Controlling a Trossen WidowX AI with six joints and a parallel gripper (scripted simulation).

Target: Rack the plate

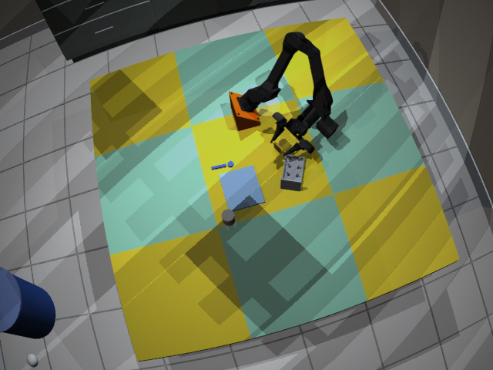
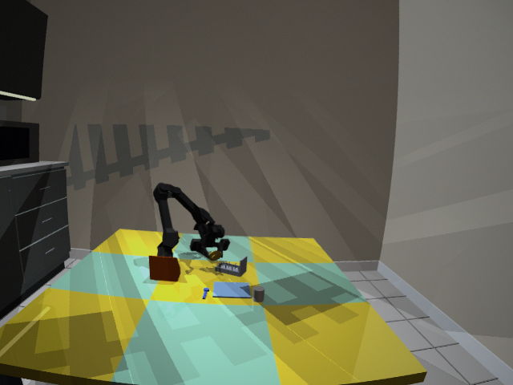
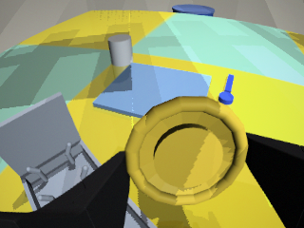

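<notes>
The dish rack is 7 cm ahead of my gripper tip, 6 cm below it and 3 cm to the left of it. The rest, counted from my gripper tip: blue mat: 16 cm to the right, 8 cm below, 6 cm ahead; blue spoon: 19 cm to the right, 8 cm below, 4 cm behind; round yellow plate: 1 cm to the left.
</notes>
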